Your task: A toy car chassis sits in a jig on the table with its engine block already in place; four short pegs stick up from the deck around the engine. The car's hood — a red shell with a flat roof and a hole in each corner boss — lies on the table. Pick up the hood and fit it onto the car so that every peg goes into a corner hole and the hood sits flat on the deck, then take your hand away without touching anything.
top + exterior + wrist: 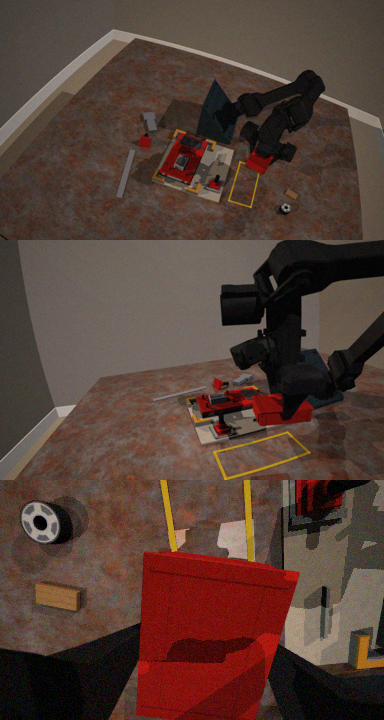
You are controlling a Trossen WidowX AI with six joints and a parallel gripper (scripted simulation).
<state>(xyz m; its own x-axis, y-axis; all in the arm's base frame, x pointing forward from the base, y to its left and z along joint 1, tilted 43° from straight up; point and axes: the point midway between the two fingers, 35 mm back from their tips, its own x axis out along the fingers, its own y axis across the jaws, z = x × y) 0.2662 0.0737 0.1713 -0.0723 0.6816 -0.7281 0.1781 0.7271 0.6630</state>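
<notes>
Right now the grey engine block is 23 cm to the right of my gripper tip, 9 cm below it and 7 cm ahead of it. From my gripper tip the other things lie so: red hood (1 cm above); then wooden block (17 cm to the left, 11 cm below); then black-and-white wheel (16 cm to the left, 10 cm below, 8 cm ahead).
</notes>
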